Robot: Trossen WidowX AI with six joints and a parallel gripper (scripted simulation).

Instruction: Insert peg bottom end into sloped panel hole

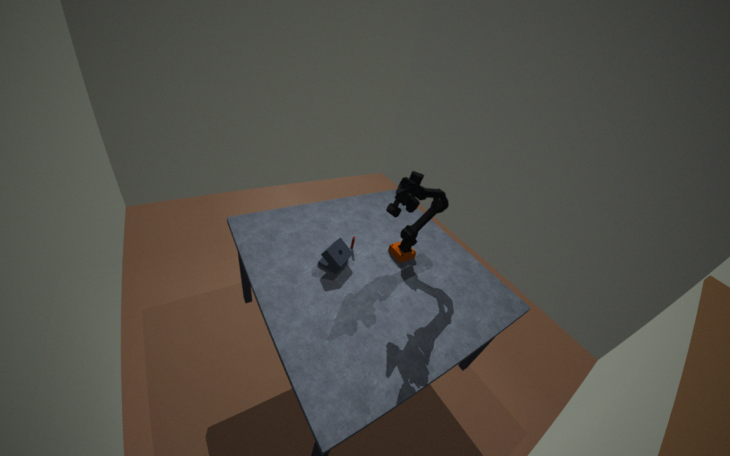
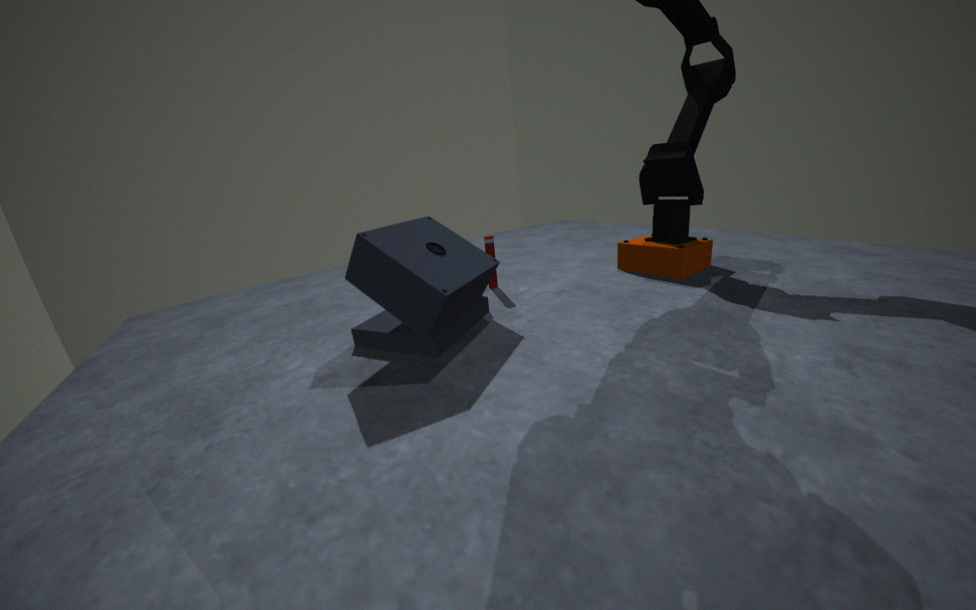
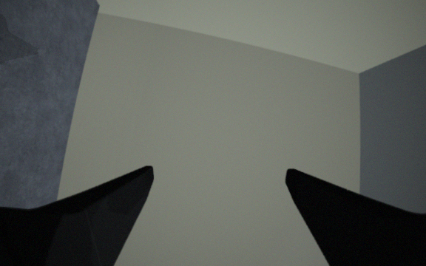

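My gripper tip is 410 mm above the red round peg, 230 mm to the left of it and 10 mm past it. From my gripper tip the other things lie so: dark grey sloped panel (400 mm below, 140 mm to the right, 130 mm ahead).
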